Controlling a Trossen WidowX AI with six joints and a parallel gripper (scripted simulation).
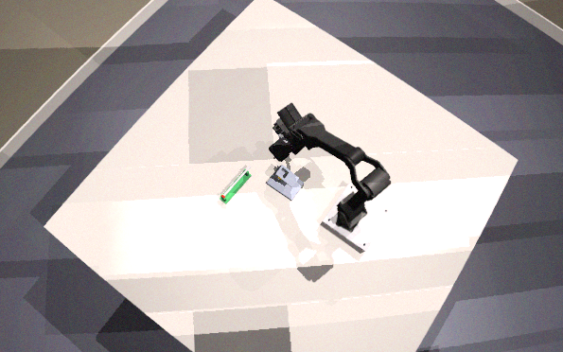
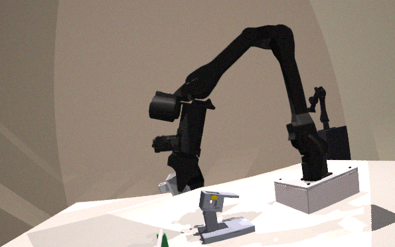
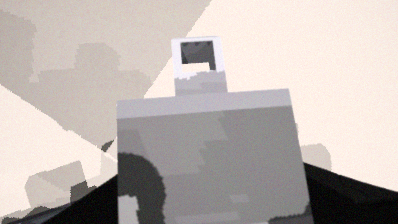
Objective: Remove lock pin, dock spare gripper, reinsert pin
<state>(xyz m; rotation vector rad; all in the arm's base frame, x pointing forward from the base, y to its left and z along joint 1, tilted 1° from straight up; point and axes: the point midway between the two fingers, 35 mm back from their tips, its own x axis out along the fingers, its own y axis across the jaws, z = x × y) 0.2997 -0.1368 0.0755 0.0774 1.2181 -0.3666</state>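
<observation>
Right now the green stand is 22 cm to the left of my gripper tip, 9 cm ahead of it and 8 cm below it. From my gripper tip the other things lie so: spare gripper 2 cm above; grey mount 12 cm to the left, 5 cm below, 5 cm behind.
</observation>
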